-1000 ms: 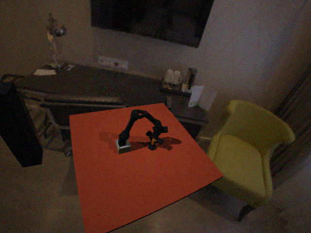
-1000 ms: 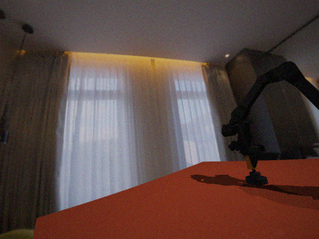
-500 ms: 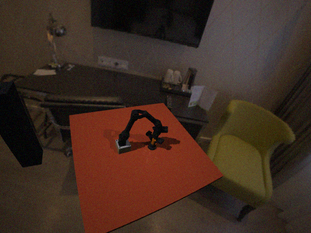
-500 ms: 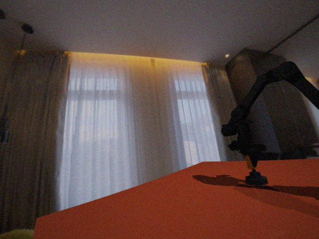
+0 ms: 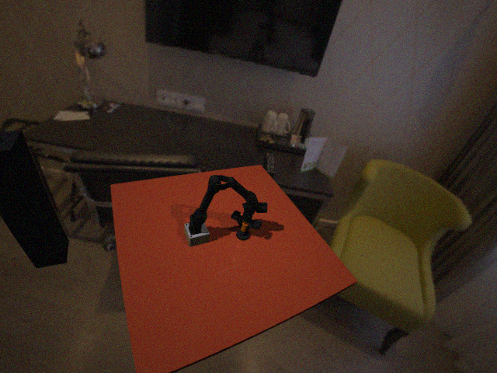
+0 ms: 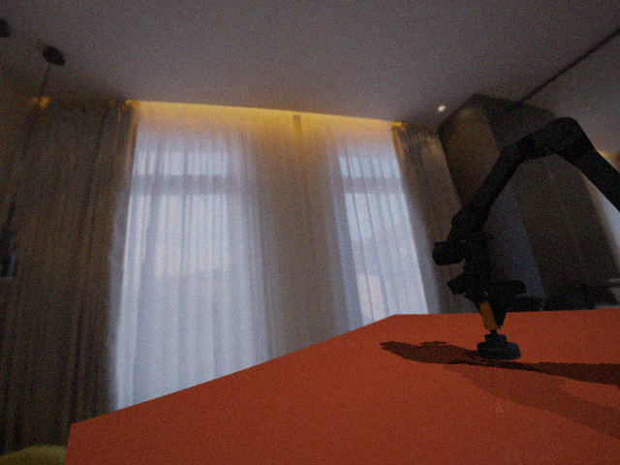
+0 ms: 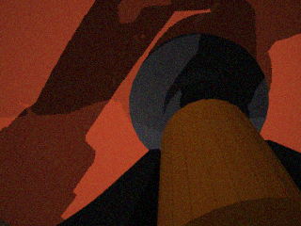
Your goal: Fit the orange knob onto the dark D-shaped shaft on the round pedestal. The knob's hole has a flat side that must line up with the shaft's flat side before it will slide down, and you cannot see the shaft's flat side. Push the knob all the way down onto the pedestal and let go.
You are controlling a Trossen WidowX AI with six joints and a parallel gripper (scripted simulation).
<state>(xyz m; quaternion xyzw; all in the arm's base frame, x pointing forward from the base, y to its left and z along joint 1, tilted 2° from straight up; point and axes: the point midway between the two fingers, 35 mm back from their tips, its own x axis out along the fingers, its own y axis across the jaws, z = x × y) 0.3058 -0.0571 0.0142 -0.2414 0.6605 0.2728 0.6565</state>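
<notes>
Now: the round dark pedestal 4 cm below my gripper tip. Round my gripper tip: orange knob (2 cm above).
</notes>
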